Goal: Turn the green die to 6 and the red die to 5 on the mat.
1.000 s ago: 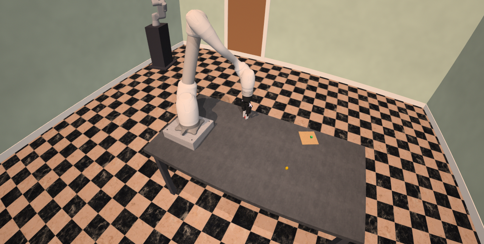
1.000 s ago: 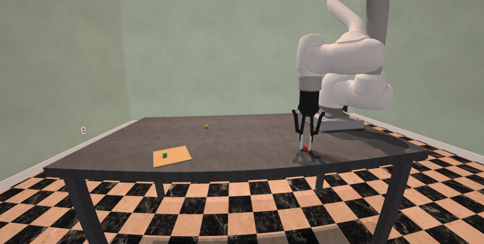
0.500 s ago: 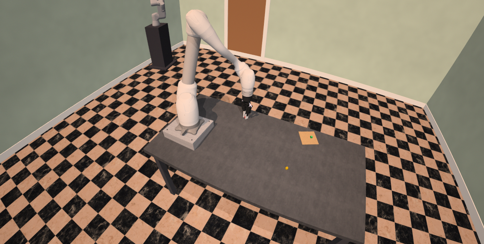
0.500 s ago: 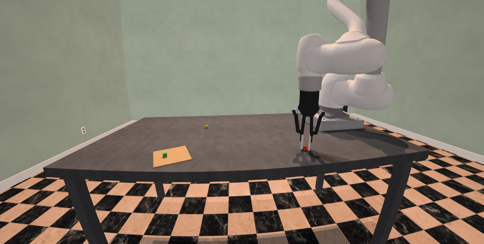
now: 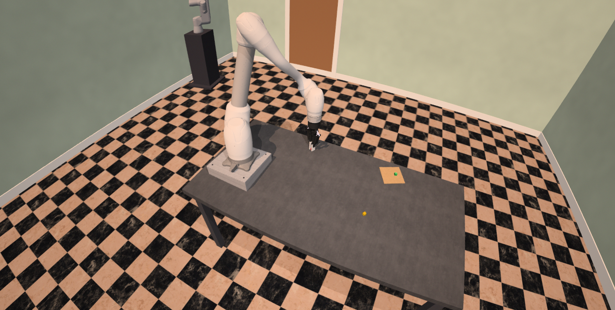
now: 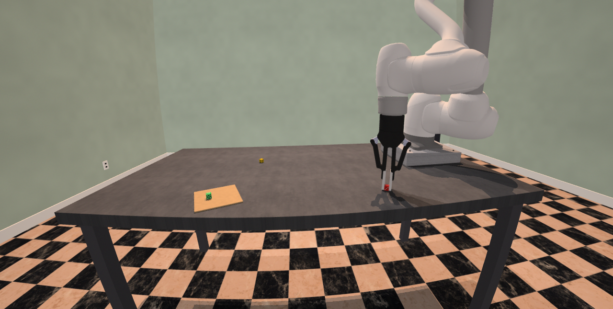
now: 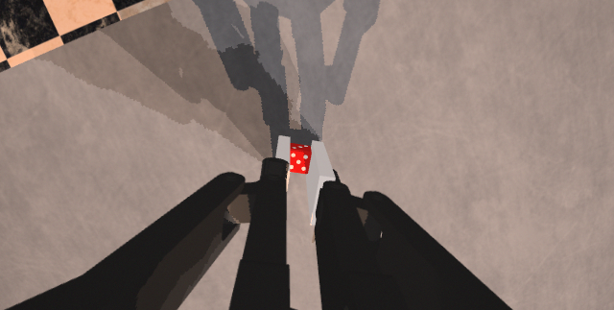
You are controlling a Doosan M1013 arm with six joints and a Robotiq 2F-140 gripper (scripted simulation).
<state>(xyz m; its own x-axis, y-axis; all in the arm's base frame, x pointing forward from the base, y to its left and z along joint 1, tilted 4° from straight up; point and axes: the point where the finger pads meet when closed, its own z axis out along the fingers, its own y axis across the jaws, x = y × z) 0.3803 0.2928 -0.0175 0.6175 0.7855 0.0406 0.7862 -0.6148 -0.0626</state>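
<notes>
My hand is 30 mm above the red die. From my hand the other things lie so: yellow die (400 mm ahead, 430 mm to the right, 30 mm below); then orange mat (550 mm ahead, 90 mm to the right, 30 mm below); then green die (580 mm ahead, 80 mm to the right, 20 mm below).
</notes>
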